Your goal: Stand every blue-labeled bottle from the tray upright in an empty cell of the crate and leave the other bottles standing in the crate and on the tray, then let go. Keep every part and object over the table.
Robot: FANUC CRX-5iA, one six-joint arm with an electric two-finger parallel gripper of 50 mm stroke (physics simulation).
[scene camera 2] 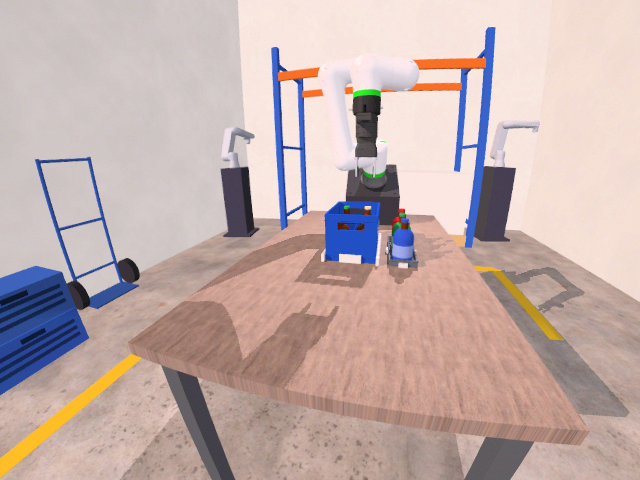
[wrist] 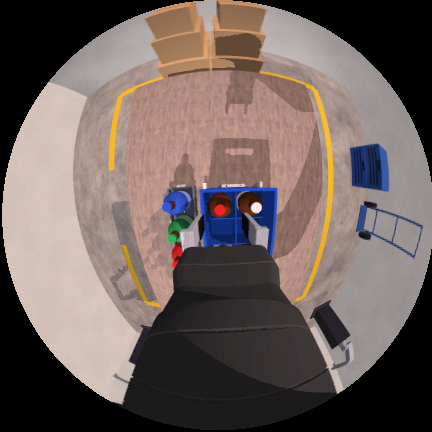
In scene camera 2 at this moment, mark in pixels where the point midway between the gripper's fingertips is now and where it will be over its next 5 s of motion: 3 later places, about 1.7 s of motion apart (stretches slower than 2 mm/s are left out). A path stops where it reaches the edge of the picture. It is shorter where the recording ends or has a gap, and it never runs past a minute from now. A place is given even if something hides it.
My gripper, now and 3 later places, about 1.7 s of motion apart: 365, 176; 405, 201; 409, 169; 366, 154
